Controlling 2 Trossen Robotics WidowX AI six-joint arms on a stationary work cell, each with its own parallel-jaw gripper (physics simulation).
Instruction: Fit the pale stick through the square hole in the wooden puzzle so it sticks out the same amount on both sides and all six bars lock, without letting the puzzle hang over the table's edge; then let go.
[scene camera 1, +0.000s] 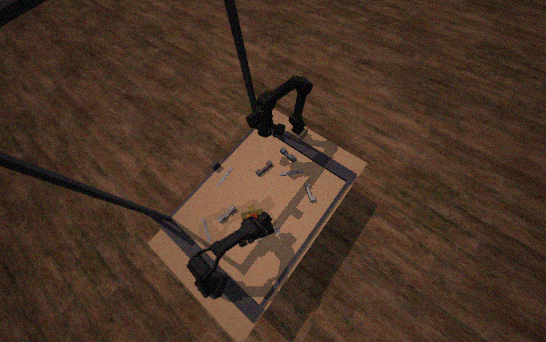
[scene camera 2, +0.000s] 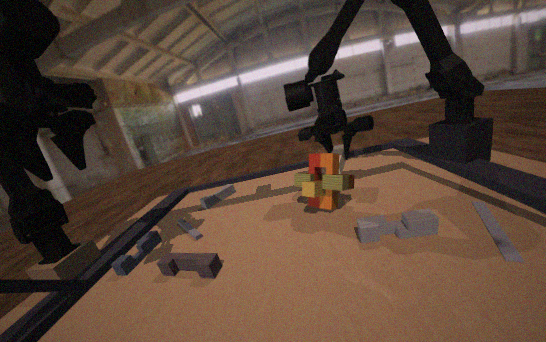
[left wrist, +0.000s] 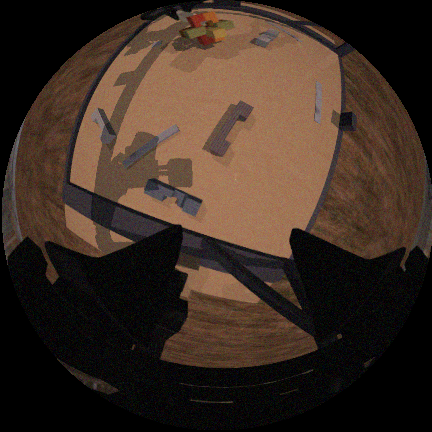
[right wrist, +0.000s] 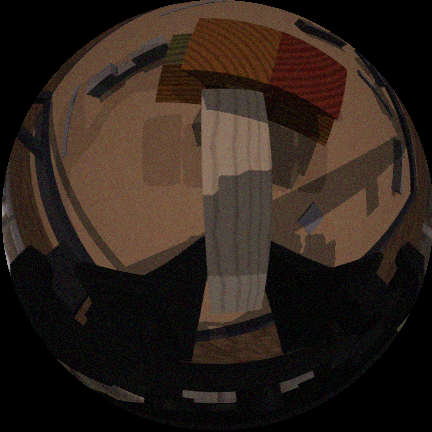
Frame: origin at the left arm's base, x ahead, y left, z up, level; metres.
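Seen in the pictures: left gripper, between the fingertips: (scene camera 2: 68, 174) (left wrist: 238, 233); right gripper, between the fingertips: (right wrist: 231, 242); left arm's base, origin of its link: (scene camera 1: 297, 129) (scene camera 2: 60, 254) (left wrist: 171, 278); right arm's base, origin of its link: (scene camera 1: 210, 284) (scene camera 2: 459, 121).
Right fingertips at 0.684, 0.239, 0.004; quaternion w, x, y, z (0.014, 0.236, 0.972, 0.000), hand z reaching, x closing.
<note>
Pixels of each thing's top centre, then the offset from my right fingertips to it, as dx, dy, dz. "spot": a spot on its surface instead.
- pale stick, centre of its top: (right wrist: 240, 223) (scene camera 2: 336, 150) -0.012, -0.025, +0.035
- mauve bar, centre of its top: (left wrist: 231, 125) (scene camera 2: 185, 258) (scene camera 1: 263, 167) -0.345, -0.254, -0.039
- blue-grey notched bar, centre of its top: (left wrist: 170, 197) (scene camera 2: 135, 246) (scene camera 1: 288, 153) -0.515, -0.189, -0.039
- light grey bar, centre of its top: (right wrist: 119, 60) (scene camera 2: 395, 218) (left wrist: 268, 33) (scene camera 1: 225, 213) +0.025, -0.242, -0.039
- dark rim, a spot on its surface: (left wrist: 140, 222) spot: -0.599, -0.130, -0.049
The wooden puzzle (scene camera 1: 251, 212) (scene camera 2: 327, 181) (left wrist: 206, 31) (right wrist: 232, 47), of red, orange, yellow and olive bars, stands on the table, well inside its edges. My right gripper (scene camera 2: 338, 150) (right wrist: 231, 242) is shut on the pale stick (scene camera 2: 342, 163) (right wrist: 236, 150). The stick's far end is close against the puzzle's side below the orange and red bars; whether it is inside the hole I cannot tell. No stick end shows on the puzzle's side facing scene camera 2. My left gripper (scene camera 2: 66, 173) (left wrist: 238, 233) is open and empty, high over the opposite end of the table.
Loose pieces lie on the table: a mauve bar (scene camera 1: 264, 168) (scene camera 2: 190, 264) (left wrist: 225, 131), a blue-grey notched bar (scene camera 1: 288, 154) (left wrist: 173, 196), a light grey bar (scene camera 2: 420, 223) (left wrist: 265, 38) near the puzzle, and several slim strips. A dark rim (left wrist: 140, 222) borders the work area.
</note>
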